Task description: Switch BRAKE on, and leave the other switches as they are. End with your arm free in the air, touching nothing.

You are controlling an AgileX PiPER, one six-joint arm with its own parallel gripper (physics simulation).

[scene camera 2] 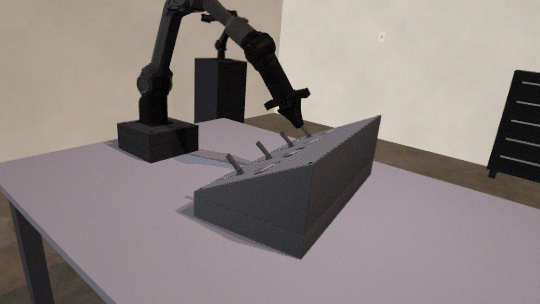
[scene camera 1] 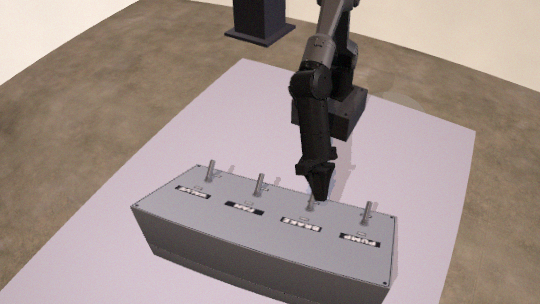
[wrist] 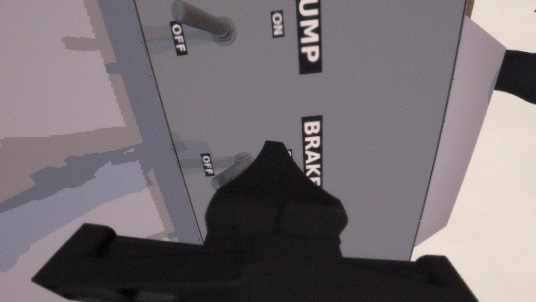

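The grey sloping console [scene camera 1: 270, 239] [scene camera 2: 260, 210] [wrist: 385, 125] carries several levers. The BRAKE lever [scene camera 1: 310, 203] [scene camera 2: 286, 139] [wrist: 227, 174] leans to its OFF side. My gripper [scene camera 1: 321, 199] [scene camera 2: 301, 126] [wrist: 272, 152] is shut and empty. Its tip is low over the panel, close beside the BRAKE lever, and covers part of that lever and most of its ON label in the wrist view; whether they touch cannot be told. The PUMP lever [scene camera 1: 367, 212] [scene camera 2: 306, 132] [wrist: 202, 21], the FAN lever [scene camera 1: 259, 184] [scene camera 2: 263, 150] and the VALVE lever [scene camera 1: 211, 171] [scene camera 2: 233, 164] also lean to the OFF side.
The console stands on a pale table [scene camera 1: 210, 125] [scene camera 2: 425, 240]. The arm's base block [scene camera 1: 340, 125] [scene camera 2: 157, 140] stands behind the low side of the console. A dark pedestal [scene camera 1: 259, 20] [scene camera 2: 220, 90] and a black drawer cabinet [scene camera 2: 517, 125] stand beyond the table.
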